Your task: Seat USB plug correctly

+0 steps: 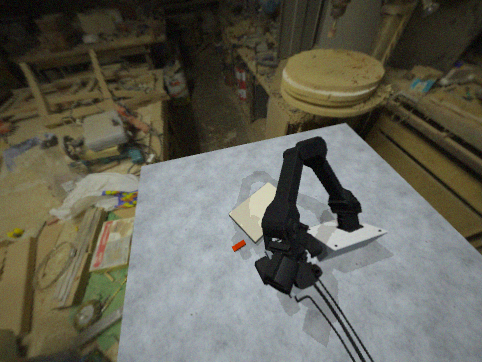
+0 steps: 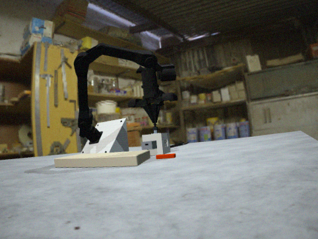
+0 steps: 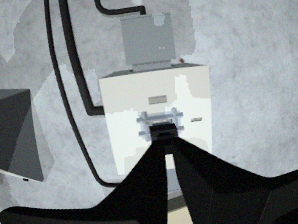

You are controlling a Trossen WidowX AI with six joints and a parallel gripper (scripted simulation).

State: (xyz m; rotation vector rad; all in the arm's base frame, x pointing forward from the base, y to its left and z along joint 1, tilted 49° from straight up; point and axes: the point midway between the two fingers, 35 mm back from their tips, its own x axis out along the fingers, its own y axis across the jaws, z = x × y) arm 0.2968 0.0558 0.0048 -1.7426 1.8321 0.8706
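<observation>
My gripper tip is now 2 cm above the USB plug. Also, from my gripper tip: flat beige board: 25 cm to the right, 10 cm below, 4 cm behind; orange block: 15 cm to the right, 11 cm below, 11 cm ahead; grey socket: 5 cm below.
</observation>
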